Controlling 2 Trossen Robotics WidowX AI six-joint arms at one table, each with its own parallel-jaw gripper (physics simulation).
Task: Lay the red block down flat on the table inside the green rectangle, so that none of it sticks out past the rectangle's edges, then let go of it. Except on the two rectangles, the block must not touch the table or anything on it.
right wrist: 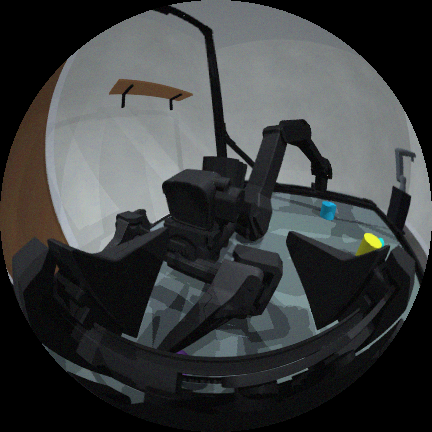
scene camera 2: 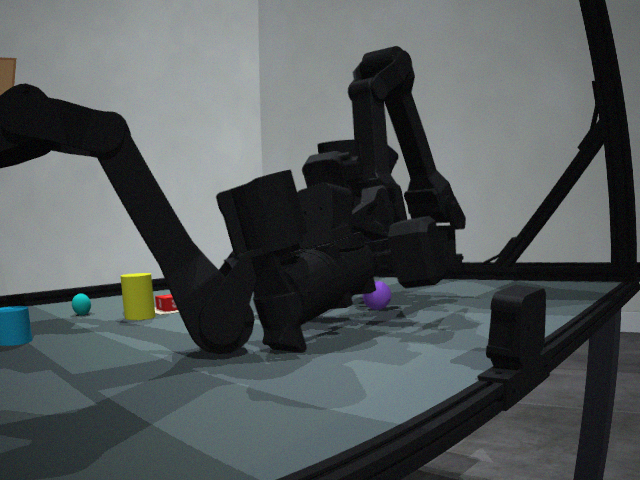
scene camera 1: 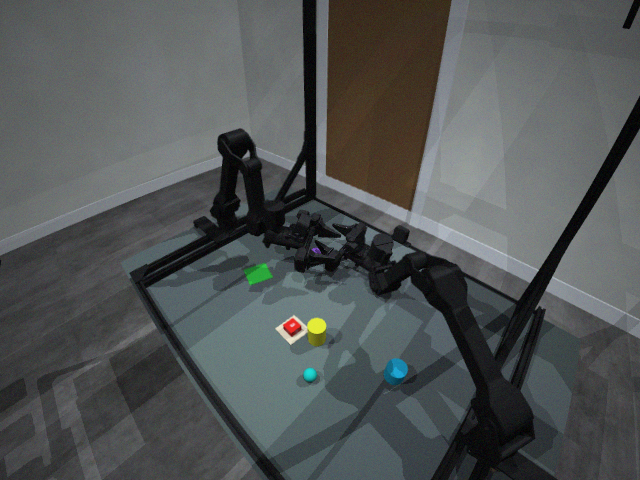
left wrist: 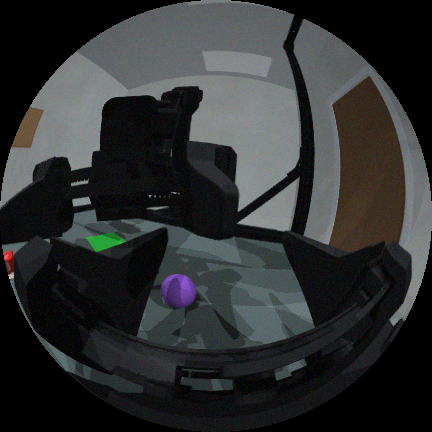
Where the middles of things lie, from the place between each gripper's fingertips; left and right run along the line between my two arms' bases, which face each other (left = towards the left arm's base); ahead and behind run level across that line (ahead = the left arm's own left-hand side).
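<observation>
With the purple ball (left wrist: 177, 290), my right hand is 8 cm above it and 10 cm to the left of it. There is also the yellow cylinder (scene camera 2: 137, 291), which is 7 cm below my right hand, 20 cm ahead of it and 13 cm to the left of it.
As for my left hand, the purple ball is 60 mm below it and 40 mm ahead of it. The yellow cylinder, again counting from my left hand, is 50 mm below, 230 mm ahead and 220 mm to the left.
</observation>
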